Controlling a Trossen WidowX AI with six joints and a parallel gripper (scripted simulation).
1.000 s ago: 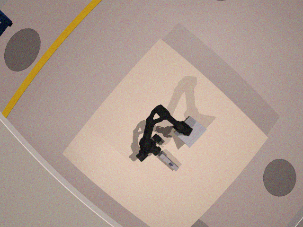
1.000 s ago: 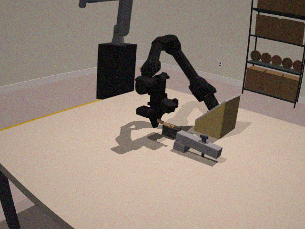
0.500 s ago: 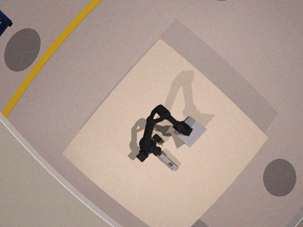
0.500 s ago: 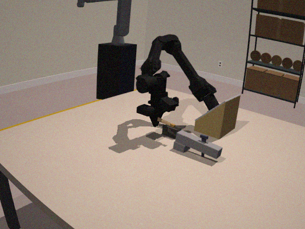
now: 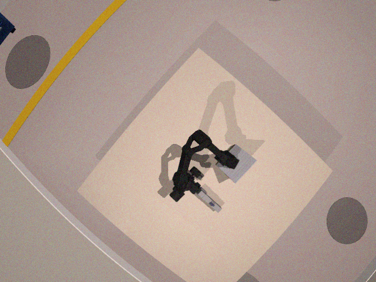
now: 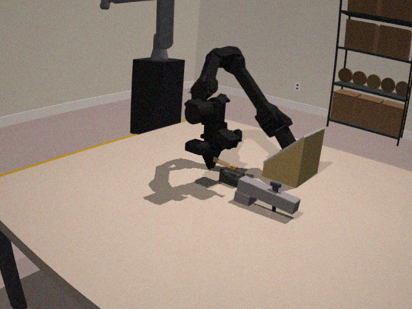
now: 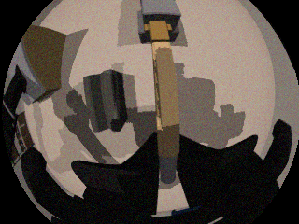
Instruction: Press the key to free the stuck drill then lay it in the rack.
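Now: gripper tip 10 mm short of the drill, 40 mm to the right of it and 30 mm below it. The rest, counted from my gripper tip: housing block (40 mm ahead, 200 mm to the left, 20 mm below); then rack (60 mm behind, 50 mm to the left, 30 mm below); then key (50 mm ahead, 220 mm to the left).
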